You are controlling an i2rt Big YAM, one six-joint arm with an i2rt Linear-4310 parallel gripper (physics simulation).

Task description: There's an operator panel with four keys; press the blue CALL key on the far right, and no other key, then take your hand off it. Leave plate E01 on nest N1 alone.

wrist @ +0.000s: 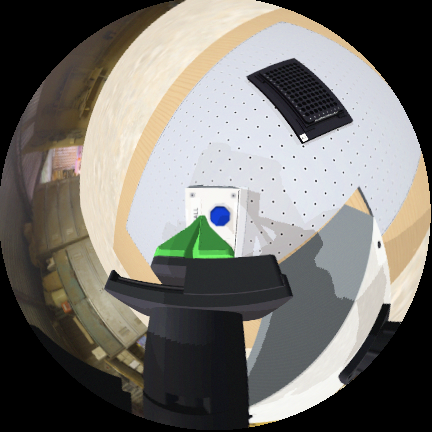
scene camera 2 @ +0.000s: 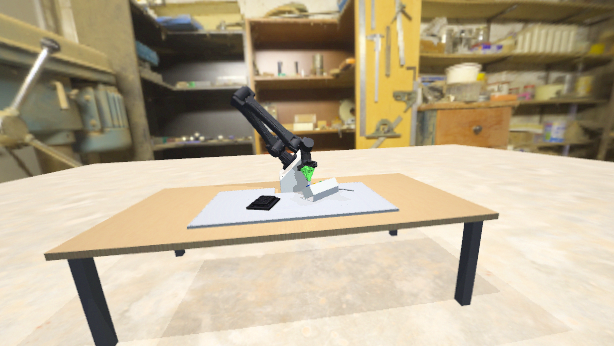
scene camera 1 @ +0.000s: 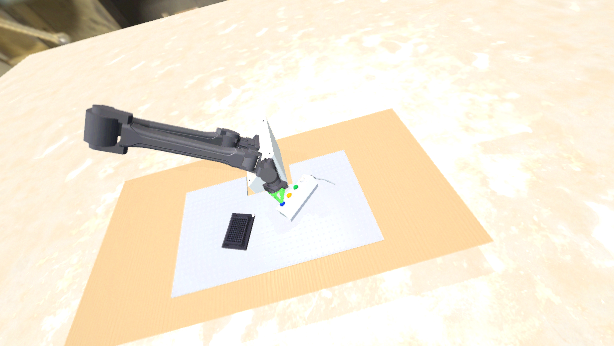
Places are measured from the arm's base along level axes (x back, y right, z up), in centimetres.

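Pixels of known places: gripper, fingertip midpoint: (wrist: 202, 219) (scene camera 2: 309, 181) (scene camera 1: 281, 202); arm's base at its link origin: (scene camera 2: 290, 162) (scene camera 1: 254, 147).
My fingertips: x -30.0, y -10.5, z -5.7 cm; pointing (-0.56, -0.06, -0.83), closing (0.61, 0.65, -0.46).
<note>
For each thing: its top centre in the pictures, then the offset to it from my fingertips. "*": a spot on its surface instead. Level surfaces: height alone.
- white operator panel at its top centre: (wrist: 197, 265) (scene camera 1: 295, 192) (scene camera 2: 320, 180) dx +4.3, dy -6.5, dz -1.1 cm
- yellow key at its top centre: (scene camera 1: 288, 194) dx +4.2, dy -3.2, dz -2.0 cm
- green key at its top centre: (scene camera 1: 295, 186) dx +7.7, dy -6.8, dz -2.0 cm
- black plate at its top centre: (wrist: 301, 84) (scene camera 1: 236, 229) (scene camera 2: 263, 199) dx -6.0, dy +23.7, dz -6.9 cm
- pale pegboard at its surface level: dz -9.5 cm
- wooden table at its surface level: dz -10.8 cm
- thin cable at a spot on its surface: (scene camera 1: 326, 180) (scene camera 2: 345, 189) * dx +11.1, dy -22.2, dz -8.9 cm
The white operator panel (scene camera 1: 301, 201) (scene camera 2: 325, 190) (wrist: 227, 194) sits tilted on the pegboard. Its blue CALL key (scene camera 1: 282, 204) (wrist: 220, 216) is at the panel's near end; a yellow key (scene camera 1: 289, 195) and a green key (scene camera 1: 296, 187) also show in scene camera 1. My gripper (scene camera 1: 282, 201) (scene camera 2: 308, 180) (wrist: 202, 219) is shut and empty, its green fingertips close to the blue key. In the wrist view the tips are left of the blue key, over the CALL lettering; whether they touch the panel I cannot tell. The black plate (scene camera 1: 238, 230) (scene camera 2: 264, 201) (wrist: 304, 90) lies flat on its black nest, apart from the gripper.
The pale pegboard (scene camera 1: 200, 270) (scene camera 2: 220, 220) (wrist: 220, 90) lies on the wooden table (scene camera 1: 110, 280) (scene camera 2: 125, 235). A white upright bracket (scene camera 1: 272, 145) (scene camera 2: 290, 182) (wrist: 382, 265) stands at the arm's base, behind the gripper. A thin cable (scene camera 1: 326, 180) (scene camera 2: 346, 189) leaves the panel's far end.
</note>
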